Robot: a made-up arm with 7 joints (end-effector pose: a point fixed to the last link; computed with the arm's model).
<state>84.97 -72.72 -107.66 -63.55 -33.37 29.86 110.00</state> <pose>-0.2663 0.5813 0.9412 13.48 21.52 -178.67</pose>
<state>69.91 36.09 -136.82 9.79 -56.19 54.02 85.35</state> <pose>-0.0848 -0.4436 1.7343 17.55 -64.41 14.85</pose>
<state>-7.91 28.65 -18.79 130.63 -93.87 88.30 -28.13</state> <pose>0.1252 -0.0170 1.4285 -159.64 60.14 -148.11</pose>
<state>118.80 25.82 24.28 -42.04 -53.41 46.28 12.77</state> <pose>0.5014 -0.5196 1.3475 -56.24 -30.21 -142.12</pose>
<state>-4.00 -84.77 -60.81 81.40 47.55 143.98 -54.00</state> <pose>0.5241 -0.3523 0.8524 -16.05 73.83 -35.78</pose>
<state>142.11 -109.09 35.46 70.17 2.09 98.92 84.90</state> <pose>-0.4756 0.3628 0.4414 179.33 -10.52 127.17</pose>
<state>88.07 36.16 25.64 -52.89 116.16 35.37 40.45</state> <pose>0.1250 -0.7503 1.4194 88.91 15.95 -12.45</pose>
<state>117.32 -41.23 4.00 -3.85 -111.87 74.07 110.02</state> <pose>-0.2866 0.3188 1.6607 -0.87 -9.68 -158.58</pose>
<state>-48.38 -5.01 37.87 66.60 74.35 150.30 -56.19</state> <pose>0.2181 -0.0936 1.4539 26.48 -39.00 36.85</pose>
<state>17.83 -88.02 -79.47 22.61 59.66 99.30 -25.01</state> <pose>0.8228 0.0401 0.9668 51.10 46.31 87.85</pose>
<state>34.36 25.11 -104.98 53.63 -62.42 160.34 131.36</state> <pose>-0.1637 -0.3605 1.6328 -2.94 -7.83 119.78</pose>
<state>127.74 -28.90 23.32 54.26 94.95 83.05 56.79</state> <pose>-0.3502 0.4196 1.3095 -111.17 -18.25 55.57</pose>
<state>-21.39 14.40 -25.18 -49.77 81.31 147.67 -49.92</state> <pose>-0.3099 0.1382 1.5685 -121.90 8.28 98.01</pose>
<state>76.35 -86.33 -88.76 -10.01 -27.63 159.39 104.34</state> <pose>0.1012 0.7232 0.9758 79.95 -0.83 -114.00</pose>
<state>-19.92 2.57 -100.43 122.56 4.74 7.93 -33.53</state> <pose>-0.2740 -0.3797 1.2263 164.37 -23.46 -1.18</pose>
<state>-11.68 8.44 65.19 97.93 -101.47 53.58 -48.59</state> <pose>-0.0330 0.3799 1.4711 -117.09 22.43 -73.06</pose>
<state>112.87 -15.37 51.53 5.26 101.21 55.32 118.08</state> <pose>-0.1313 0.2349 1.7368 -53.41 -7.71 117.35</pose>
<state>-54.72 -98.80 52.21 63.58 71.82 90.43 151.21</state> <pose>0.4482 -0.3467 0.5906 114.00 38.48 145.79</pose>
